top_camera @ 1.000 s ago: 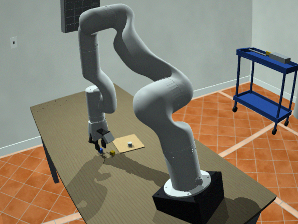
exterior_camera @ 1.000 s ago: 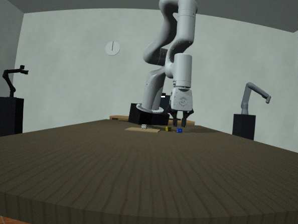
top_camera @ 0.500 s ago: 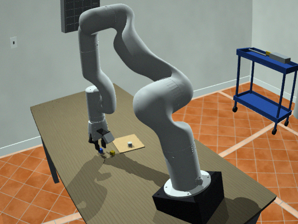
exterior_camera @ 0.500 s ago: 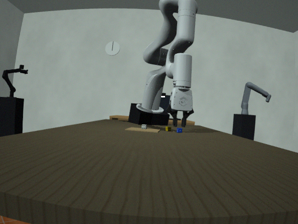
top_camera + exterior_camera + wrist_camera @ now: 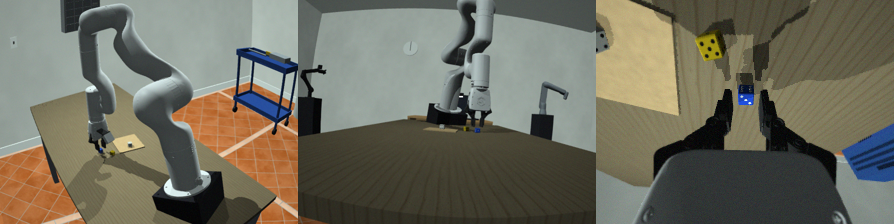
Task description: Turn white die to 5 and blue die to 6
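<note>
Now: hand 4 cm above the blue die and 1 cm short of it. Round my hand: white die 15 cm to the right, 5 cm behind, 3 cm below; then tan mat 16 cm to the right, 4 cm below, 2 cm behind; then yellow die 5 cm behind, 4 cm to the right, 4 cm below.
</note>
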